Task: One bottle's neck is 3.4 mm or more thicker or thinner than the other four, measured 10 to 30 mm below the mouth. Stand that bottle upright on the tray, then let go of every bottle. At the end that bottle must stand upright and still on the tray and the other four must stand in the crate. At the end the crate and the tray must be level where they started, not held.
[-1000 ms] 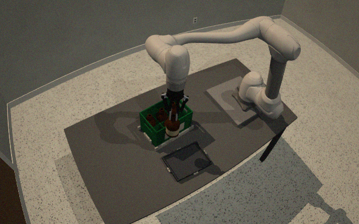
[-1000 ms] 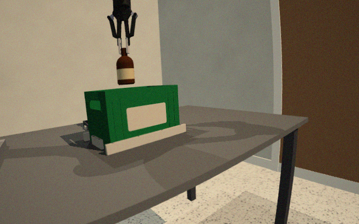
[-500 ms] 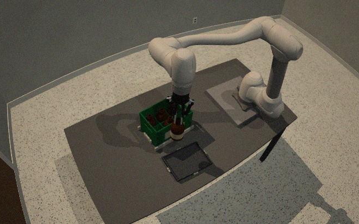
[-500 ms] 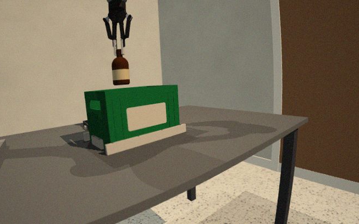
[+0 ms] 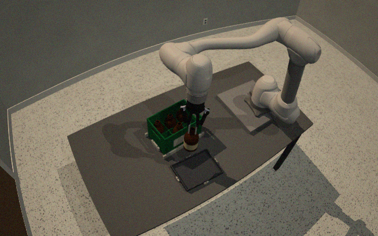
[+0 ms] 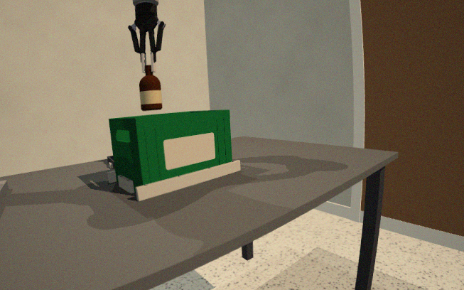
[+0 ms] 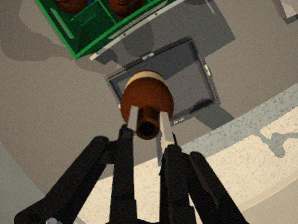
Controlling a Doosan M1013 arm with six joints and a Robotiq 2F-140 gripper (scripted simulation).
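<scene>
Now: hand 90 mm above the bottle. Round my hand: crate: 220 mm to the right, 270 mm below; black tray: 30 mm behind, 60 mm to the left, 340 mm below.
</scene>
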